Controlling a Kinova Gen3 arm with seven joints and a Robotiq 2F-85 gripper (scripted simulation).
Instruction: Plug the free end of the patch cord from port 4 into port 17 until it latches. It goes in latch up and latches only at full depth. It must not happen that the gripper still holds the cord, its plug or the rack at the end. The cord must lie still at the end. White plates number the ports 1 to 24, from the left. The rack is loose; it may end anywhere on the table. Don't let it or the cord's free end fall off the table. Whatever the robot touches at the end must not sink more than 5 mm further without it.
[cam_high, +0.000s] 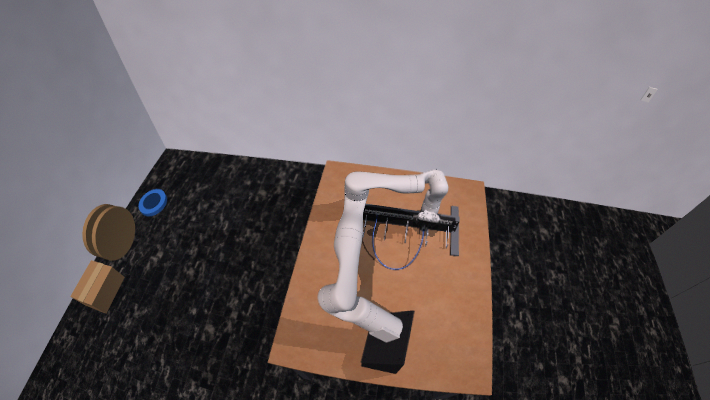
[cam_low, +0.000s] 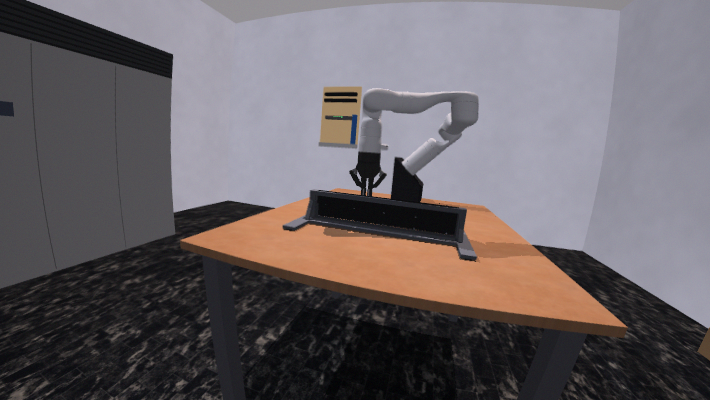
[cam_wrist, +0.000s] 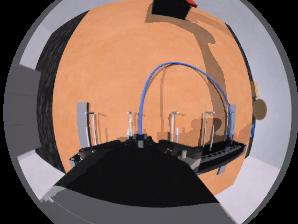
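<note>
The plug lies 10 mm ahead of my hand and 10 mm below it.
</note>
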